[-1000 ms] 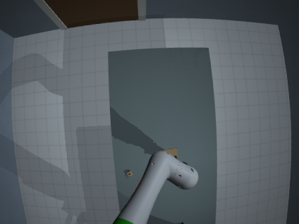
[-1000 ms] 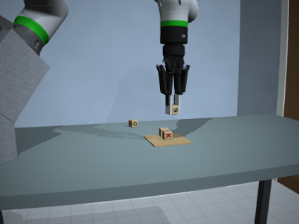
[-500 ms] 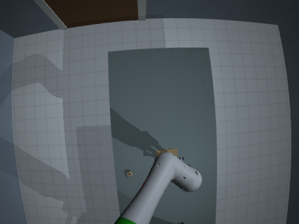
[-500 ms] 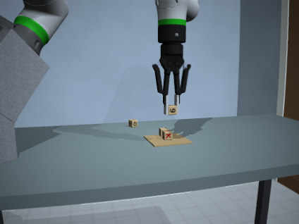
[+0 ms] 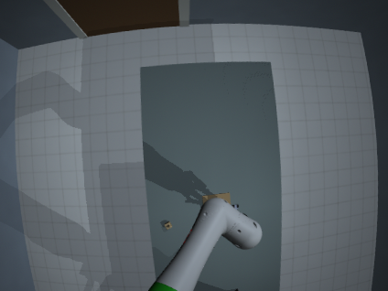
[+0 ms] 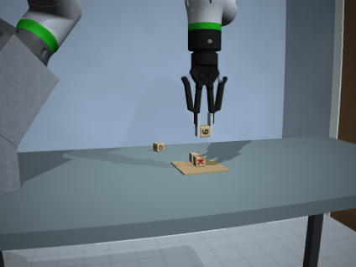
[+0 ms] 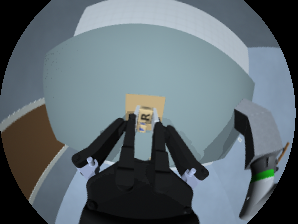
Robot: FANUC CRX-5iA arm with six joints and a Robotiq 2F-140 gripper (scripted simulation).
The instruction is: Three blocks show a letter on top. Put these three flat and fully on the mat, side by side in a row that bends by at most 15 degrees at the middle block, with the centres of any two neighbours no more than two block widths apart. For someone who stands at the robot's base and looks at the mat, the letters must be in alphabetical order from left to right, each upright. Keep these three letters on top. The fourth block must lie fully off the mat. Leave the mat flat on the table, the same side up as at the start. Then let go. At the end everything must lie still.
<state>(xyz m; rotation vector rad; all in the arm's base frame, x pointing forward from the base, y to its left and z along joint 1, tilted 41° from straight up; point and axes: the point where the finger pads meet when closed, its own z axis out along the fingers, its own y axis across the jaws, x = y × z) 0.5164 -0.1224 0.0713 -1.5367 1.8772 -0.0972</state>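
Now: the tan mat 50 mm to the left of my hand and 140 mm below it.
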